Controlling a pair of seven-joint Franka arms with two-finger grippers.
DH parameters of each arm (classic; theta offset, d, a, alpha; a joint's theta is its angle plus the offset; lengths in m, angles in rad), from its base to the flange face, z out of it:
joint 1: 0 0.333 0 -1.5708
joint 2: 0 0 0 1.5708
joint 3: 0 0.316 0.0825 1.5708
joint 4: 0 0 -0.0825 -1.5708
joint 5: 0 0.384 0 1.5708
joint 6: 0 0 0.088 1.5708
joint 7: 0 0.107 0 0
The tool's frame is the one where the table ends.
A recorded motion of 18 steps. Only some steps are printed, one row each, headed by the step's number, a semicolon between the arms.
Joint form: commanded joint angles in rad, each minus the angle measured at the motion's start. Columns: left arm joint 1, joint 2, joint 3, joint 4, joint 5, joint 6, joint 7; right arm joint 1, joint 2, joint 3, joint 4, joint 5, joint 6, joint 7.
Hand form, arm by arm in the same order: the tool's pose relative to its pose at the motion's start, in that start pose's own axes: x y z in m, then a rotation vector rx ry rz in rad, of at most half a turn. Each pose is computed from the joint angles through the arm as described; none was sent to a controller.
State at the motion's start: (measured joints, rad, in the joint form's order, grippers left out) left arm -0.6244 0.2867 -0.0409 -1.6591 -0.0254 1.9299 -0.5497; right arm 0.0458 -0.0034 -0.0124 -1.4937 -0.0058 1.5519 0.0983
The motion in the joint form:
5: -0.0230 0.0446 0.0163 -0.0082 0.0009 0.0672 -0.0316; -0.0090 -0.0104 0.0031 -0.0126 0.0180 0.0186 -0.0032
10: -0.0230 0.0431 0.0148 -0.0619 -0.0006 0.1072 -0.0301; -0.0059 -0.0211 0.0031 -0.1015 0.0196 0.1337 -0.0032
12: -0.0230 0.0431 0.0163 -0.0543 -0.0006 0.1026 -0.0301; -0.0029 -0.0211 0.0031 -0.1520 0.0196 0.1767 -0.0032
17: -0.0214 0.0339 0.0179 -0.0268 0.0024 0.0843 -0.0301; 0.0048 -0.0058 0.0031 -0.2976 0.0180 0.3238 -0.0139
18: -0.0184 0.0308 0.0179 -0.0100 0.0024 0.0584 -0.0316; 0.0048 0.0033 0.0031 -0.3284 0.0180 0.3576 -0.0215
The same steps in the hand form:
5: 0.0067 0.0089 0.0270 -0.0034 0.0146 -0.0255; -0.0012 0.0015 -0.0016 0.0192 0.0146 0.0025
10: 0.0012 0.0057 0.0478 0.0022 0.0036 -0.0244; 0.0049 -0.0010 0.0241 0.0245 0.0512 0.0009
12: 0.0025 0.0056 0.0446 0.0009 0.0064 -0.0256; 0.0064 -0.0029 0.0445 0.0240 0.0437 -0.0015
17: 0.0056 0.0057 0.0273 -0.0065 0.0236 -0.0265; 0.0105 -0.0078 0.1103 0.0210 0.0302 -0.0183
18: 0.0065 0.0044 0.0195 -0.0035 0.0185 -0.0306; 0.0114 -0.0079 0.1274 0.0201 0.0242 -0.0255

